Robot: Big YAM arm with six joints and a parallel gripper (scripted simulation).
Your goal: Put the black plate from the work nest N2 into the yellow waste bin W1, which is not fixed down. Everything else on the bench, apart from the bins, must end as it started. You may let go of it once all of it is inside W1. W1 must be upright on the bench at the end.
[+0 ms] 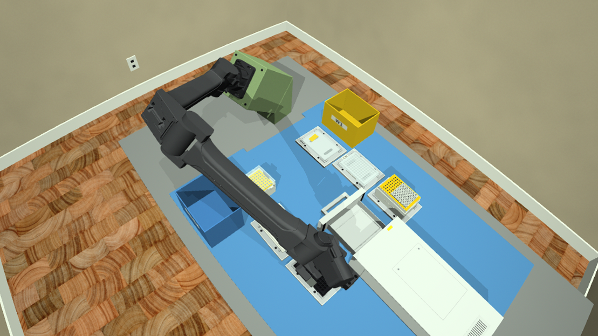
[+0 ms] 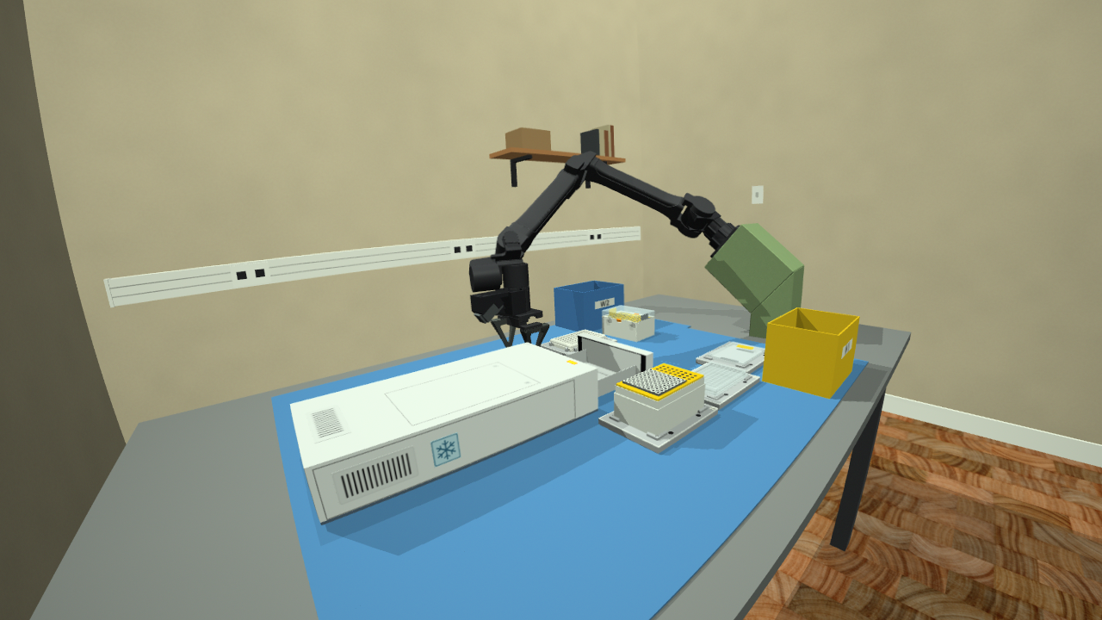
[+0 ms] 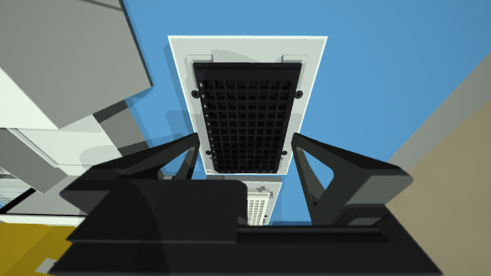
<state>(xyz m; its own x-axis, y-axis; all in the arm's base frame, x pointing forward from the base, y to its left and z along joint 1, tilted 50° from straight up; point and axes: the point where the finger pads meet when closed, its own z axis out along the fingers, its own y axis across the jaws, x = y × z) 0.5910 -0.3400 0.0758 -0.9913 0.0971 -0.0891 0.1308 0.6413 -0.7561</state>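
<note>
Right now my hand is 20 mm above the black plate. Also, from my hand: drawer (190 mm to the left, 40 mm ahead); then white well plate (180 mm behind, 30 mm to the left, 20 mm below); then work nest N2 (30 mm below).
</note>
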